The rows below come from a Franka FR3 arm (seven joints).
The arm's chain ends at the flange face. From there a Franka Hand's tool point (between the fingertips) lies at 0.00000 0.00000 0.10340 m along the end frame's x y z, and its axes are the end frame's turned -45 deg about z.
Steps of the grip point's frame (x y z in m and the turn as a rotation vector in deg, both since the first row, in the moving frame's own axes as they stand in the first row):
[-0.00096 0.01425 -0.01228 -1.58 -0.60 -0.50]
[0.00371 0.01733 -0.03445 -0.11 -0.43 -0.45]
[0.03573 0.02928 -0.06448 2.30 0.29 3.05]
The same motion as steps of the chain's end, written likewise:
[0.00813 0.00798 -0.01224 -1.54 0.69 -0.50]
[0.01528 0.00894 -0.03445 -0.38 -0.23 -0.45]
[0.04844 -0.00119 -0.06440 1.83 -1.42 3.05]

